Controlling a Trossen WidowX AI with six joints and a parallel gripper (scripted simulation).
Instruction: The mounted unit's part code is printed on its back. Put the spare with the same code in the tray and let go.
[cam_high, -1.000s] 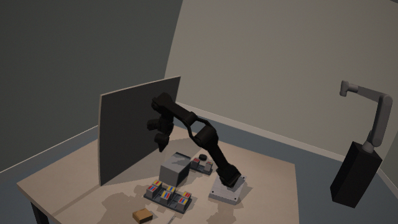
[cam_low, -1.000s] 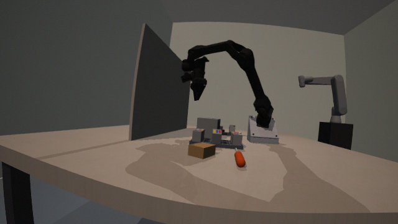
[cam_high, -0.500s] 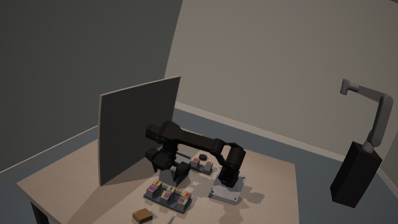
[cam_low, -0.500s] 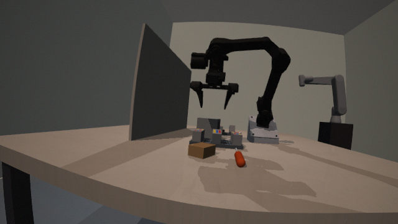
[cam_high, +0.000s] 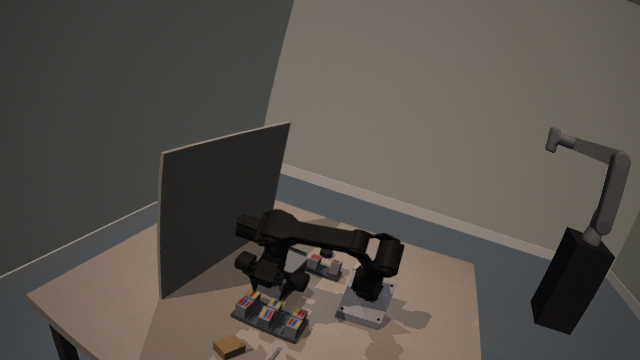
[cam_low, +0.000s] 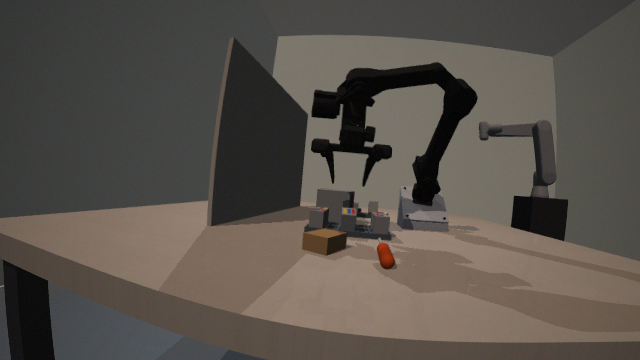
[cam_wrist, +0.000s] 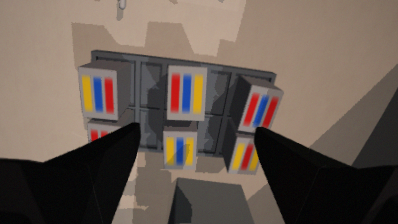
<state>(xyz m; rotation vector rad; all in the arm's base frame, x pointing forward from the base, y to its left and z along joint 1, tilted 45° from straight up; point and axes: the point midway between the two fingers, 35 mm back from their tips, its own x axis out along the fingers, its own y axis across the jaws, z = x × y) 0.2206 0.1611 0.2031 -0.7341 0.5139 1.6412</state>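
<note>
Right now my gripper tip is 1 cm past the grey spare block and 7 cm above it. Round my gripper tip: mounted unit: 6 cm ahead, 21 cm to the right, 7 cm below; then tall grey panel: 30 cm ahead, 21 cm to the right, 11 cm above; then cardboard box: 1 cm ahead, 16 cm to the left, 10 cm below.
</note>
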